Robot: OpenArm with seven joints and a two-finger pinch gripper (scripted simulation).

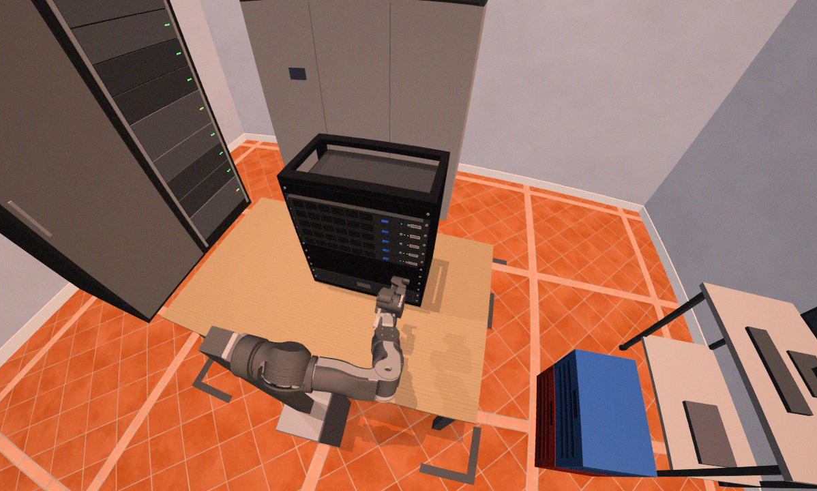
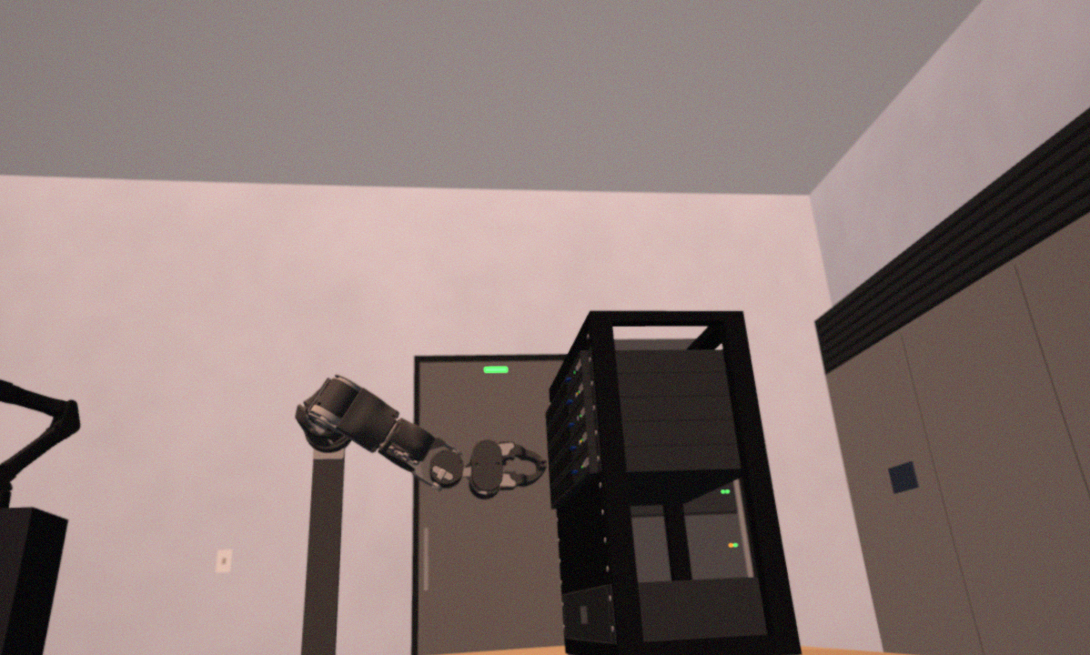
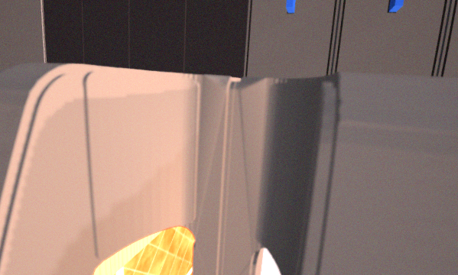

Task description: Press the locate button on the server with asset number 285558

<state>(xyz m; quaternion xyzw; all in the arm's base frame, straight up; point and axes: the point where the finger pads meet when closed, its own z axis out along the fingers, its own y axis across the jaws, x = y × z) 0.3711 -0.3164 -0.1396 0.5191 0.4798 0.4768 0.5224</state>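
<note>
Right now my hand is 8 cm short of the locate button and 1 cm to the left of it.
</note>
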